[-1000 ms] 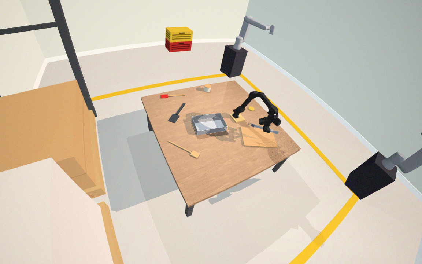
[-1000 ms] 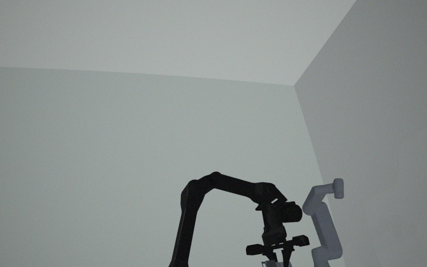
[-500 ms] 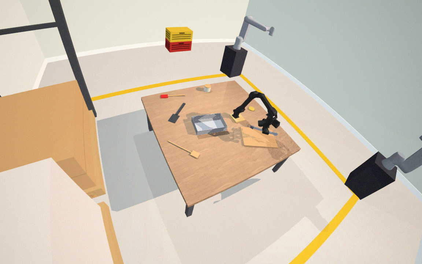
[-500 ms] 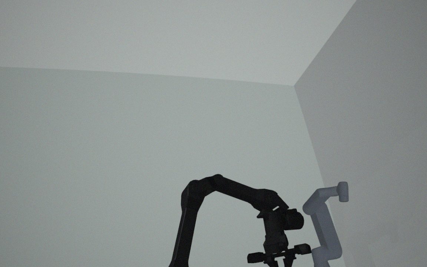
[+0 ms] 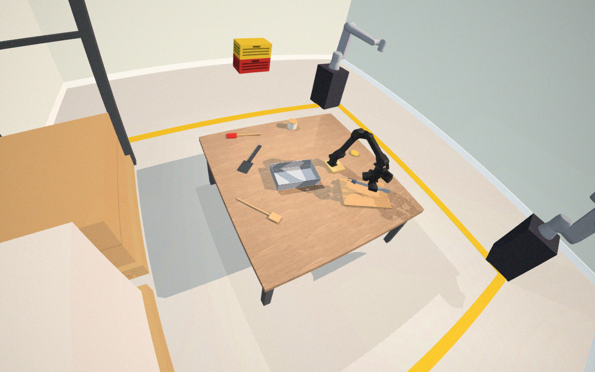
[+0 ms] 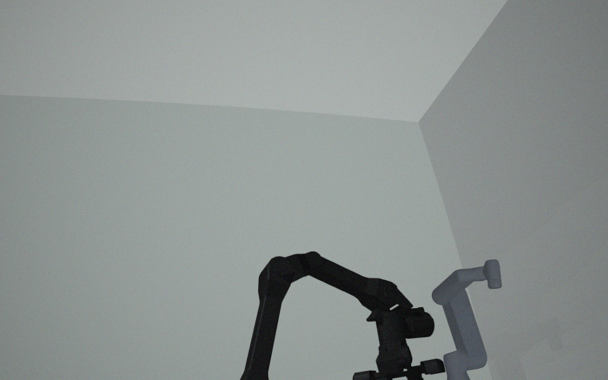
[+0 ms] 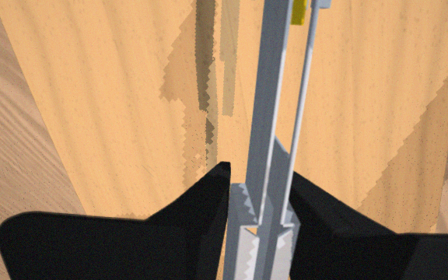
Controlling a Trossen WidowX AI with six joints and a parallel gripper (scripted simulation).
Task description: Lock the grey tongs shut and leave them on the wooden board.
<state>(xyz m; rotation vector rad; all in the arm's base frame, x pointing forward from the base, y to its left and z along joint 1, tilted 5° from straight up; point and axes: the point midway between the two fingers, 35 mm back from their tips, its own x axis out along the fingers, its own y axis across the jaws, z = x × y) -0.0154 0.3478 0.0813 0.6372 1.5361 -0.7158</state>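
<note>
The wooden board is 6 cm below my gripper tip. Also, from my gripper tip: yellow piece 4 cm ahead, 5 cm to the right, 3 cm above; then toothed tong arm 1 cm behind, 1 cm to the left, 3 cm above; then yellow disc 26 cm behind, 36 cm to the right, 6 cm below.
</note>
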